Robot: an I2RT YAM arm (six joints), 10 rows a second.
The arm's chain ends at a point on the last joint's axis. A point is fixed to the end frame.
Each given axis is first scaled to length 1.
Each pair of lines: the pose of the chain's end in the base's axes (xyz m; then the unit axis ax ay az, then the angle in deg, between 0 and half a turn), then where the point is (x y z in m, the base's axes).
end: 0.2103 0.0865 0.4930 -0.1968 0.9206 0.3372 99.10
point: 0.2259 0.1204 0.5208
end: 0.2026 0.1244 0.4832 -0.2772 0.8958 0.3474 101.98
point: 0.2137 0.1617 0.5086
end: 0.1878 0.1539 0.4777 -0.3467 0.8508 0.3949 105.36
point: 0.1926 0.1929 0.5026
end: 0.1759 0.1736 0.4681 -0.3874 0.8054 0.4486 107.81
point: 0.1754 0.2122 0.4941
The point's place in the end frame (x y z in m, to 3 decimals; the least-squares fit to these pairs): -0.025 0.024 0.031
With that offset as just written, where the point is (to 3 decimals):
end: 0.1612 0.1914 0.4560 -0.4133 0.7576 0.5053 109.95
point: 0.156 0.228 0.484
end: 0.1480 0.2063 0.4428 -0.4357 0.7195 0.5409 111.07
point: 0.139 0.242 0.472
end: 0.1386 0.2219 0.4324 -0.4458 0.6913 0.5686 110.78
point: 0.127 0.256 0.463
